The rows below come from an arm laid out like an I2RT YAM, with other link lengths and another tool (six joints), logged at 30 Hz.
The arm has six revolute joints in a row. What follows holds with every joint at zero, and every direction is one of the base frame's. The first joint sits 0.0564 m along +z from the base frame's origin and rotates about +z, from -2.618 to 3.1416 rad. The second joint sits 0.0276 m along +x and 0.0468 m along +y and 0.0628 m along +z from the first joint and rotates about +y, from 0 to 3.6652 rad. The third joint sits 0.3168 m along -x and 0.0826 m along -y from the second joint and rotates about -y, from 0 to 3.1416 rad. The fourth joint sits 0.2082 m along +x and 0.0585 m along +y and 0.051 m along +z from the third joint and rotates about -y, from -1.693 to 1.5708 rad. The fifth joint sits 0.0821 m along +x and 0.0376 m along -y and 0.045 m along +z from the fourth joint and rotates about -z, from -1.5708 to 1.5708 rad. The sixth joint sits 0.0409 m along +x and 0.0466 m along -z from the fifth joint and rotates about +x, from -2.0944 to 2.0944 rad. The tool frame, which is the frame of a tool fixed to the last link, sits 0.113 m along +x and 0.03 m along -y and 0.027 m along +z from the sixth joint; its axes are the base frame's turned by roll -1.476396, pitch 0.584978 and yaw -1.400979 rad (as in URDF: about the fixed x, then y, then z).
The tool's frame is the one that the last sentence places.
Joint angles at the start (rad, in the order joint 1, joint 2, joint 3, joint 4, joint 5, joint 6):
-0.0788 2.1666 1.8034 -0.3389 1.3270 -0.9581
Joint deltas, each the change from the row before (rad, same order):
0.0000 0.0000 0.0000 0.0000 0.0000 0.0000
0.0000 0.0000 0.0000 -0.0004 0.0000 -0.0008
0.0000 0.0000 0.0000 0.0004 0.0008 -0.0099
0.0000 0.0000 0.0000 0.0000 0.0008 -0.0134
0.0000 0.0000 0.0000 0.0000 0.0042 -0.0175
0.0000 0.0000 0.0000 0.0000 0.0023 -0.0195
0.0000 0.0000 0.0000 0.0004 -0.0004 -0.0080
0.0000 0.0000 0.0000 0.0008 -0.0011 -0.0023
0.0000 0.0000 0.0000 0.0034 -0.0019 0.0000
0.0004 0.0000 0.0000 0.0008 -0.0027 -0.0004
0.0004 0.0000 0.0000 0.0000 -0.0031 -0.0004
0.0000 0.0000 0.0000 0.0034 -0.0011 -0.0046
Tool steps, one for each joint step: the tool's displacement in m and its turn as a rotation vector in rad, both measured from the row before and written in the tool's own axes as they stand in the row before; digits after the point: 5 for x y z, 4 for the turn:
0.00000 0.00000 0.00000 0.0000 0.0000 0.0000
-0.00006 0.00003 0.00001 -0.0003 0.0000 -0.0012
-0.00024 -0.00009 0.00003 -0.0015 0.0008 -0.0094
-0.00041 -0.00008 0.00006 -0.0022 0.0007 -0.0132
-0.00008 0.00008 0.00004 -0.0041 0.0039 -0.0171
-0.00043 -0.00004 0.00008 -0.0037 0.0021 -0.0192
-0.00033 -0.00014 0.00004 -0.0008 -0.0003 -0.0076
-0.00017 -0.00017 0.00001 0.0004 -0.0009 -0.0016
0.00002 -0.00046 -0.00005 0.0020 -0.0014 0.0031
-0.00042 -0.00034 -0.00017 0.0017 -0.0025 0.0001
-0.00055 -0.00029 -0.00015 0.0016 -0.0030 -0.0007
-0.00004 -0.00045 -0.00003 0.0010 -0.0006 -0.0015

